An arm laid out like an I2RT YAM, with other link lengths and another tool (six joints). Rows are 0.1 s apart.
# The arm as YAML. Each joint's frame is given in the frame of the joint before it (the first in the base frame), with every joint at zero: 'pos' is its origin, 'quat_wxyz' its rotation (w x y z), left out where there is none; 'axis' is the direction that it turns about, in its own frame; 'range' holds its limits. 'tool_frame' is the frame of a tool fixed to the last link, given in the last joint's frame.
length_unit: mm
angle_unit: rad
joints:
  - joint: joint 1
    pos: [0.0, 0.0, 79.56]
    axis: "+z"
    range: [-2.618, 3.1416]
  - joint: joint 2
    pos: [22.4, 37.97, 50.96]
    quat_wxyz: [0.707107, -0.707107, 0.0, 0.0]
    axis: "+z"
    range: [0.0, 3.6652]
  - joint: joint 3
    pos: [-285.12, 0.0, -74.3]
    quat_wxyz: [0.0, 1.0, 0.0, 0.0]
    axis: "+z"
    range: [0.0, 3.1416]
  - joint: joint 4
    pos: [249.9, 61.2, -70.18]
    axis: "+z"
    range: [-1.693, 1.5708]
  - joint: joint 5
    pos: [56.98, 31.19, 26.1]
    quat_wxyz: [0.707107, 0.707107, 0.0, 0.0]
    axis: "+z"
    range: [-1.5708, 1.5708]
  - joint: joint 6
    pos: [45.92, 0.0, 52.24]
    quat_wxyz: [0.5, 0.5, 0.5, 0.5]
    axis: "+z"
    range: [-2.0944, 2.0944]
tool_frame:
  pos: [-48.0, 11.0, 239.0]
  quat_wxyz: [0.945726, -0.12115, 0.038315, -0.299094]
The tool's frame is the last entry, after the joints.
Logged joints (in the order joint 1, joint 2, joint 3, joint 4, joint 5, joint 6), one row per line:
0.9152, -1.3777, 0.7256, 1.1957, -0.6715, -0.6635
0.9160, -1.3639, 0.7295, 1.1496, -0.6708, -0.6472
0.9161, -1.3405, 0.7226, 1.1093, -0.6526, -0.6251
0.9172, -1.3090, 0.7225, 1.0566, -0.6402, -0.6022
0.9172, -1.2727, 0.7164, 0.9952, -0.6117, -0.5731
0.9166, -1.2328, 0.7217, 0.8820, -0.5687, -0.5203
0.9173, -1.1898, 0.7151, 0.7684, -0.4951, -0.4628
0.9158, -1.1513, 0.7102, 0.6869, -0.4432, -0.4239
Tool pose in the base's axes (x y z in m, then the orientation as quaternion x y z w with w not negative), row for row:
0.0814, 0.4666, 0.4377, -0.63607, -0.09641, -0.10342, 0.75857
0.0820, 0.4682, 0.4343, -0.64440, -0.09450, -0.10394, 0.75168
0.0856, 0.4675, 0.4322, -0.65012, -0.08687, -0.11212, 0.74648
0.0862, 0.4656, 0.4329, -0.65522, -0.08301, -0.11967, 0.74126
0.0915, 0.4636, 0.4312, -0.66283, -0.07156, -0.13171, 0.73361
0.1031, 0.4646, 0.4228, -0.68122, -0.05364, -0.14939, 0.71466
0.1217, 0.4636, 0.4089, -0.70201, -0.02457, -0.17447, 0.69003
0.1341, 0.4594, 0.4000, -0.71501, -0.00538, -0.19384, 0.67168
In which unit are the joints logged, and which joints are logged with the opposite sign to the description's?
The joints are logged in radians. Opposite sign: joint 2, joint 6.
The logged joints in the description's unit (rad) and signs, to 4 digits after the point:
0.9152, 1.3777, 0.7256, 1.1957, -0.6715, 0.6635
0.9160, 1.3639, 0.7295, 1.1496, -0.6708, 0.6472
0.9161, 1.3405, 0.7226, 1.1093, -0.6526, 0.6251
0.9172, 1.3090, 0.7225, 1.0566, -0.6402, 0.6022
0.9172, 1.2727, 0.7164, 0.9952, -0.6117, 0.5731
0.9166, 1.2328, 0.7217, 0.8820, -0.5687, 0.5203
0.9173, 1.1898, 0.7151, 0.7684, -0.4951, 0.4628
0.9158, 1.1513, 0.7102, 0.6869, -0.4432, 0.4239

